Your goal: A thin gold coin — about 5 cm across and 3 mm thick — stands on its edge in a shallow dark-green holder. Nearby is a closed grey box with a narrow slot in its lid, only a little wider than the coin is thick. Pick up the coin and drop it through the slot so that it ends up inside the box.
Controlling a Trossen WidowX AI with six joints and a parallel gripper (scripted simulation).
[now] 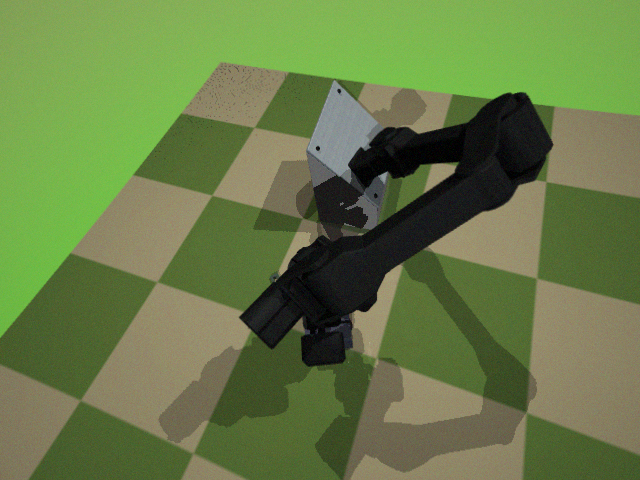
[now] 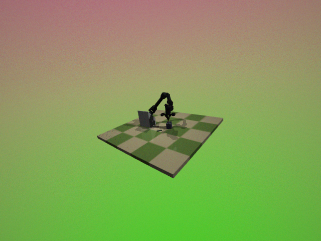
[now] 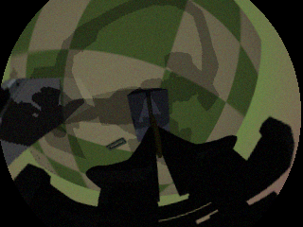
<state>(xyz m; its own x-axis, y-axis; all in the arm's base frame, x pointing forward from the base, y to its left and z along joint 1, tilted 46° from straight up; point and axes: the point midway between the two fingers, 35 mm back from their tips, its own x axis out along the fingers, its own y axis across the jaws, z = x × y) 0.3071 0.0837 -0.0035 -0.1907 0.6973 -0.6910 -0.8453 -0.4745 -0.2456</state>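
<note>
My gripper tip is now 10 mm below the gold coin.
</note>
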